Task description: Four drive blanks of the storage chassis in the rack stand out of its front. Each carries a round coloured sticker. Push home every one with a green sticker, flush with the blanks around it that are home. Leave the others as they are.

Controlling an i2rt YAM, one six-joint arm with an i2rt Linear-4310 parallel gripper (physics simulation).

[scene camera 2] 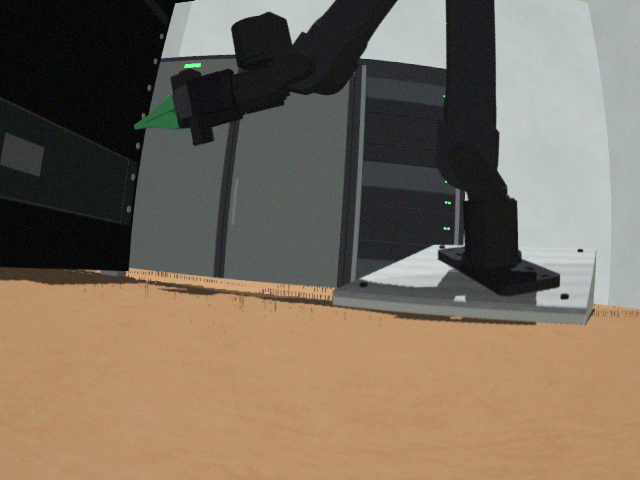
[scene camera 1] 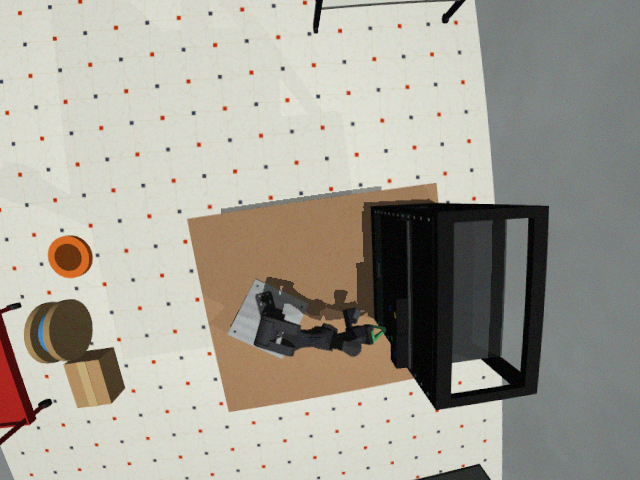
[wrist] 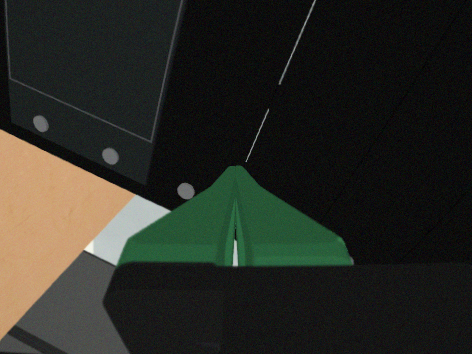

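Note:
The rack [scene camera 1: 538,310] [scene camera 2: 149,77] is black, at the right in scene camera 1 and the left edge in scene camera 2. The dark storage chassis [scene camera 1: 401,335] sits at its front; tiny blue, yellow and green specks show along its front, too small to assign to single blanks. No sticker shows in the wrist view, and how far each blank stands out cannot be told. My gripper [scene camera 1: 384,329] [scene camera 2: 135,126] [wrist: 235,177] is shut and empty, its green fingertips together, pointing at the rack front close to its screw-dotted rail. Whether the tips touch anything cannot be told.
A lower dark panel [scene camera 2: 77,173] [wrist: 95,55] is in the rack. The arm's metal base plate [scene camera 1: 242,322] [scene camera 2: 403,302] rests on the brown mat [scene camera 1: 284,382] [scene camera 2: 310,392]. An orange ring [scene camera 1: 53,256], a spool [scene camera 1: 72,330] and a box [scene camera 1: 113,377] stand far left. Grey cabinets [scene camera 2: 289,180] stand behind.

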